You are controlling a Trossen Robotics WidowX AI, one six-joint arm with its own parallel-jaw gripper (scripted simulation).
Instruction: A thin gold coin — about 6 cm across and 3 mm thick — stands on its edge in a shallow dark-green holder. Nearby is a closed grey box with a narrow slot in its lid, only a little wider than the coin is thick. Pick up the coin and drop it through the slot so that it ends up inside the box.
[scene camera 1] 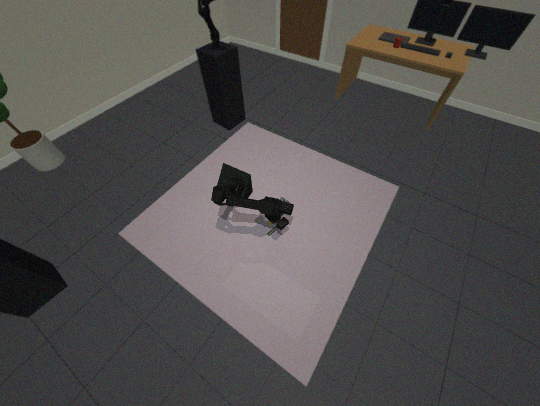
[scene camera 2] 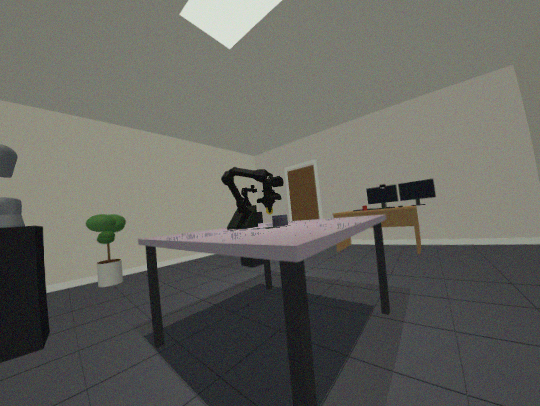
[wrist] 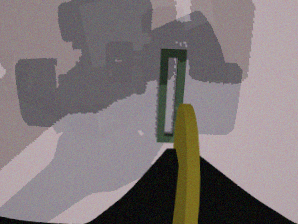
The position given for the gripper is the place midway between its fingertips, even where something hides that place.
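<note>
There's a gold coin held by the gripper (wrist: 178,158).
</note>
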